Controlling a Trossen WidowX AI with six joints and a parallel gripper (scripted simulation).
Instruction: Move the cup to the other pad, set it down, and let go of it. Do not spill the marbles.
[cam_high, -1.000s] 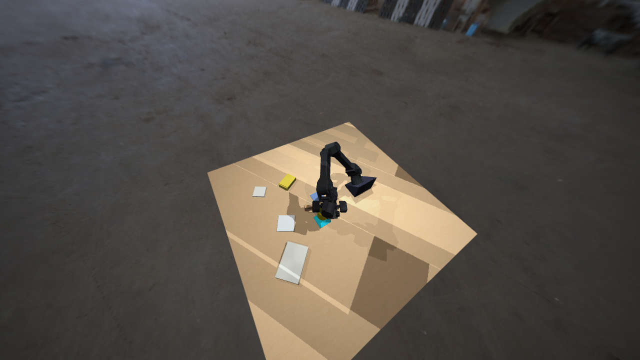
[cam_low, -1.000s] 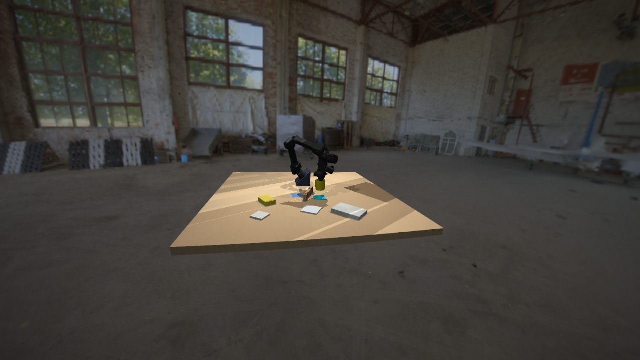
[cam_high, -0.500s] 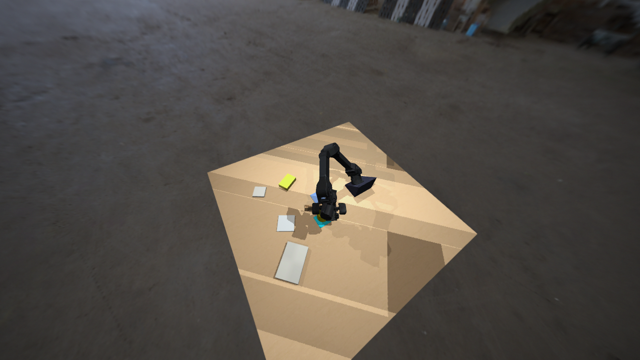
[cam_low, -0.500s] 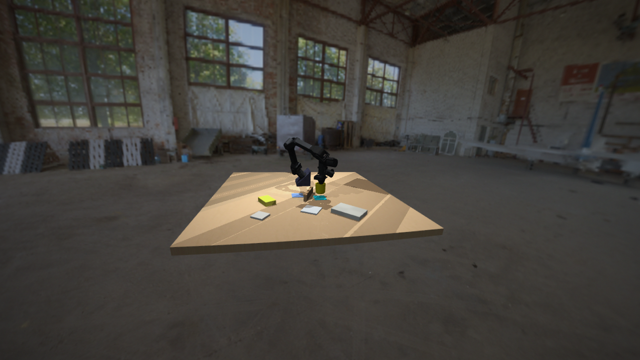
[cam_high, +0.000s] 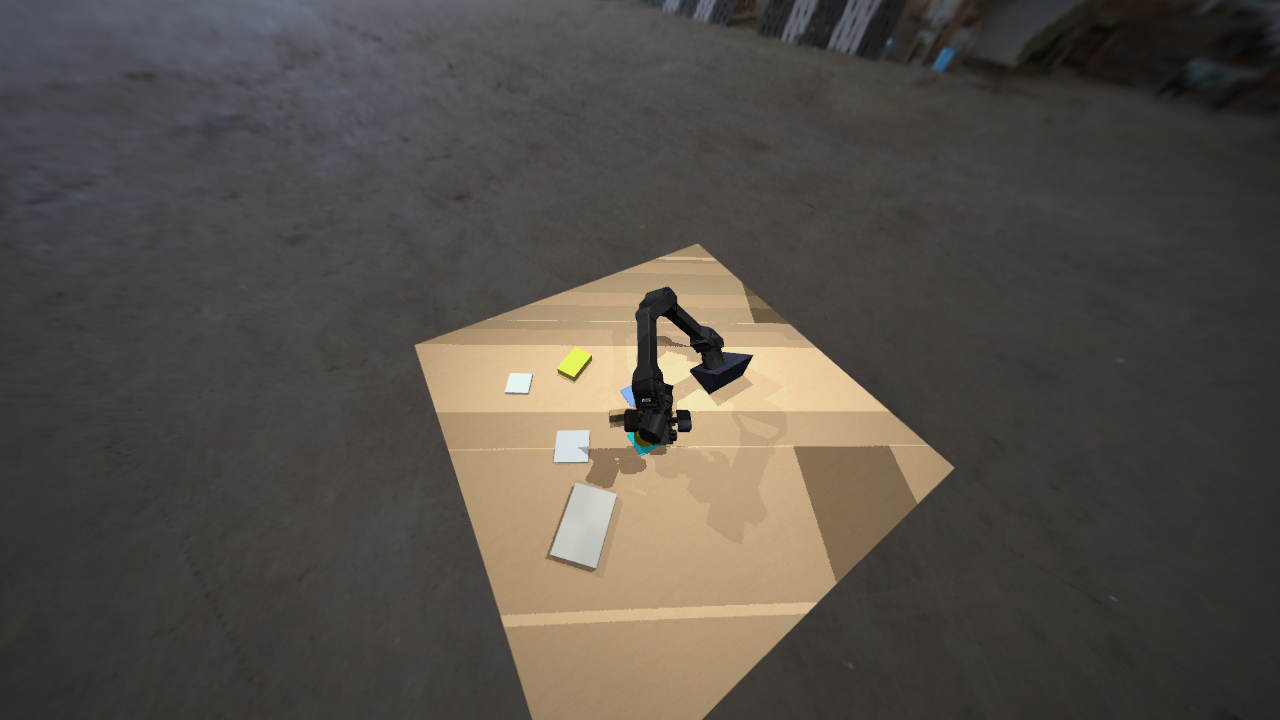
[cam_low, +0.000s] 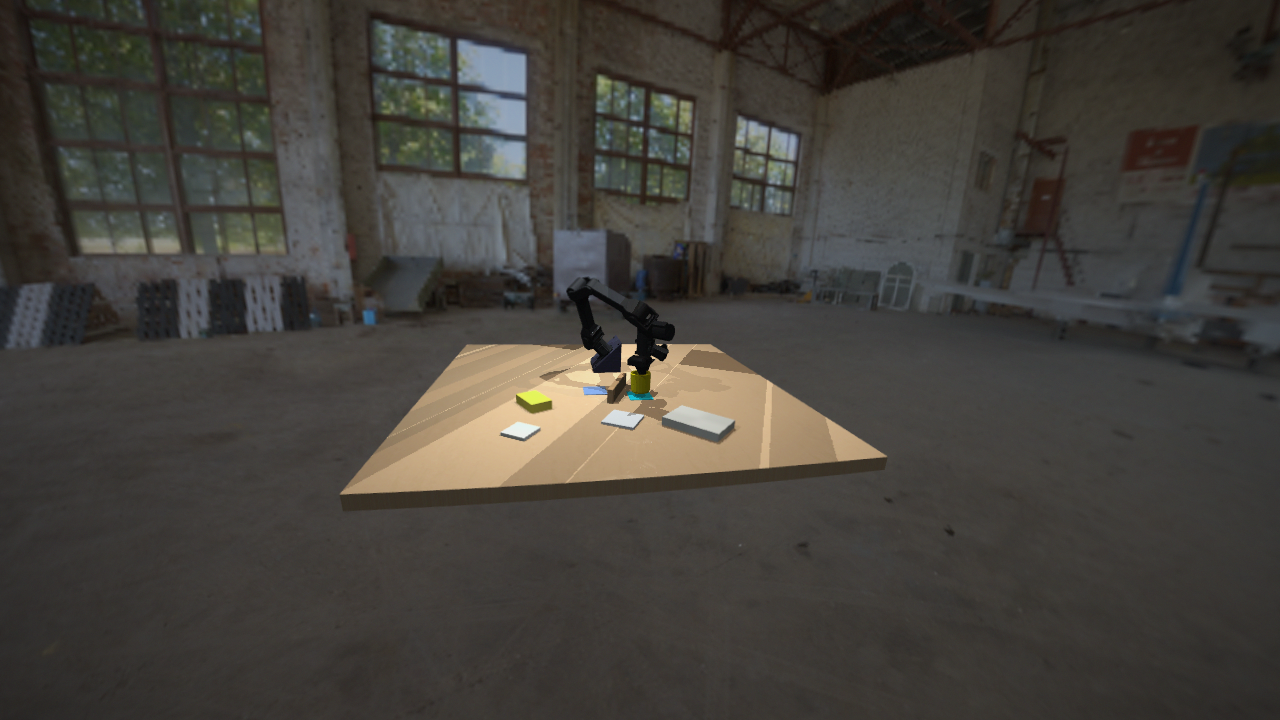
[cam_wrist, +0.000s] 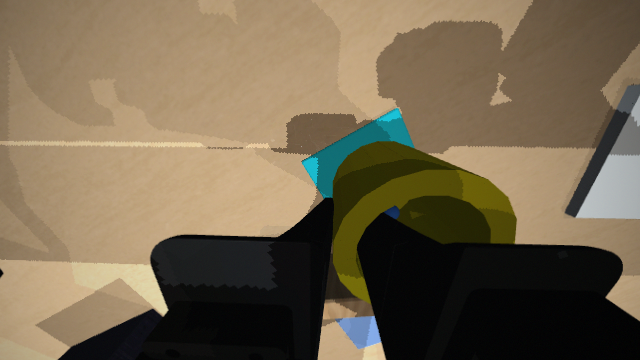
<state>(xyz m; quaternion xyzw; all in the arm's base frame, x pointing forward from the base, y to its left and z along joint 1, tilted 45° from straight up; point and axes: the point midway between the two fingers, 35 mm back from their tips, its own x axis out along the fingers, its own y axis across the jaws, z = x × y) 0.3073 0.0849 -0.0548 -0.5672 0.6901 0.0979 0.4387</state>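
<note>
My gripper tip is now 60 mm above the bright cyan pad, 20 mm to the left of it and 20 mm short of it. From my gripper tip the other things lie so: blue marble 30 mm to the right, 20 mm below, 20 mm ahead; yellow cup 20 mm to the right, 20 mm ahead; wooden bar 90 mm to the right, 40 mm below, 10 mm behind.
</note>
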